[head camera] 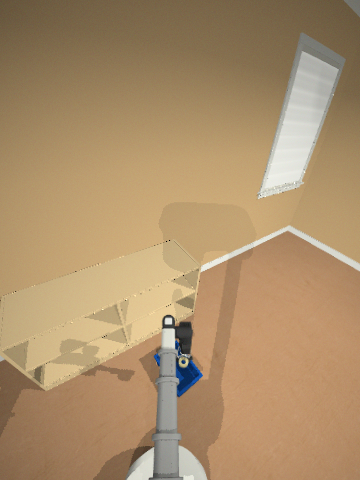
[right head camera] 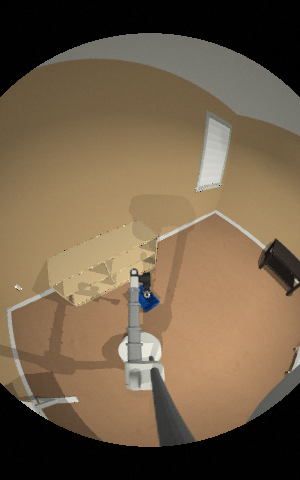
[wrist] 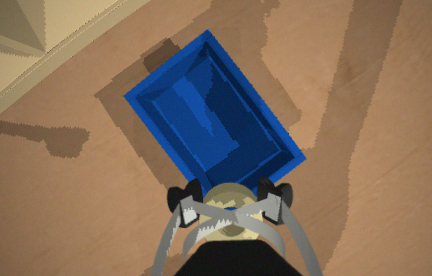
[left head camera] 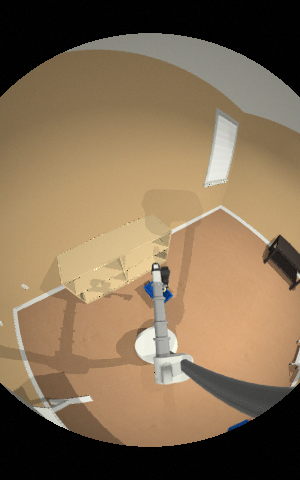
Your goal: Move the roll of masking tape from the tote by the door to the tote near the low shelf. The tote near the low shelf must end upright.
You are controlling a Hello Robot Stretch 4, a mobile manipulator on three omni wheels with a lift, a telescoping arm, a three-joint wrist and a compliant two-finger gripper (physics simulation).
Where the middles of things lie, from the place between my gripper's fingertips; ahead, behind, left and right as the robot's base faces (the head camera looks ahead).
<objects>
My hand is 2 cm below the roll of masking tape point(wrist: 224, 195) and 2 cm past it.
</objects>
